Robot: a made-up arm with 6 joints.
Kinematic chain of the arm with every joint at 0, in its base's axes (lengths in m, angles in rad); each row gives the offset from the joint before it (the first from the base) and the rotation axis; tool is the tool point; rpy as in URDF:
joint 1: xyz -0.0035 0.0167 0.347 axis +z
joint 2: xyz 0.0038 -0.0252 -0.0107 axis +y
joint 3: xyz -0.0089 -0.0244 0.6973 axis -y
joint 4: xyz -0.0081 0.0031 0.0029 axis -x
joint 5: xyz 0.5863 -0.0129 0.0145 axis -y
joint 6: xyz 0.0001 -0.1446 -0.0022 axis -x
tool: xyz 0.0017 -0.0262 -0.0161 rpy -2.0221 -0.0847 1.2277
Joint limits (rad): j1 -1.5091..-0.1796 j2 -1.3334..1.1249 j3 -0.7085..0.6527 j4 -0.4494..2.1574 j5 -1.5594..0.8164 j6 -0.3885..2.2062
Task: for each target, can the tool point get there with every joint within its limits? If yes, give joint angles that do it. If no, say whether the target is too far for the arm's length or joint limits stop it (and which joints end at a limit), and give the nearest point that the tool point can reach.
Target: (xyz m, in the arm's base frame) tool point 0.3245 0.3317 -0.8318
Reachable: no: joint limits stop it (at a limit: joint 1, joint 2, joint 3, joint 4) | nearest point 0.5893 -0.0280 0.0285 | short by 0.969 m
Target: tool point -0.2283 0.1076 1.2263
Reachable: yes | joints -1.3610 -0.8312 -0.1731 0.5404 -1.2402 0.0547
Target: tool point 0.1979 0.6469 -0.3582
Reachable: no: joint limits stop it (at a limit: joint 1, joint 2, joint 3, joint 4) | nearest point 0.5842 -0.0168 0.0408 | short by 0.865 m
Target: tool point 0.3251 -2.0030 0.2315
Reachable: no: too far | nearest point 0.1947 -1.2017 0.4687 | short by 0.846 m
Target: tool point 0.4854 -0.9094 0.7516
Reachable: yes | joints -0.9062 0.6974 0.2760 0.5854 -0.4712 1.0580
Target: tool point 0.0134 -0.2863 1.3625
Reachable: yes | joints -0.6454 -0.3427 0.3854 -0.0859 -0.5653 0.1602
